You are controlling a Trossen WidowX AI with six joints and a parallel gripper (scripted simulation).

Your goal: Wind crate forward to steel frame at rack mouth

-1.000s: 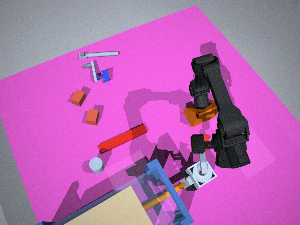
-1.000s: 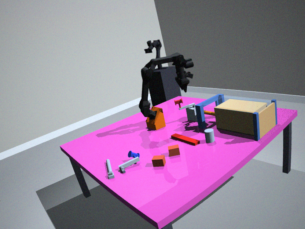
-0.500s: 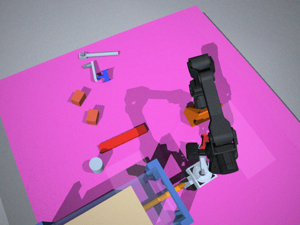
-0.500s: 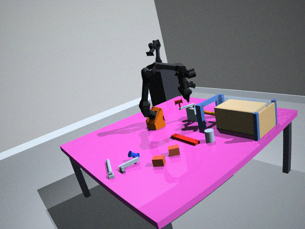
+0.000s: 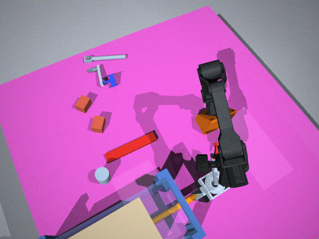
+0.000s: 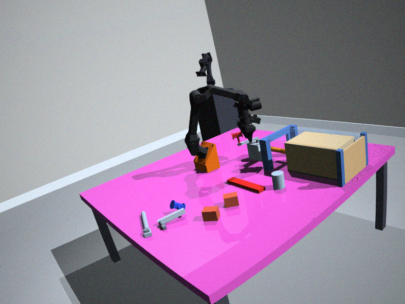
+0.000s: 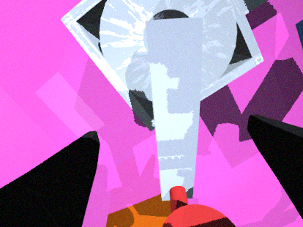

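My gripper tip is now 1 cm to the left of the winch handle and 1 cm past it. From my gripper tip the other things lie so: red knob 5 cm to the right, 3 cm behind, 3 cm above; then blue steel frame 19 cm ahead, 2 cm to the left; then grey winch 8 cm below, 3 cm to the left, 1 cm ahead.
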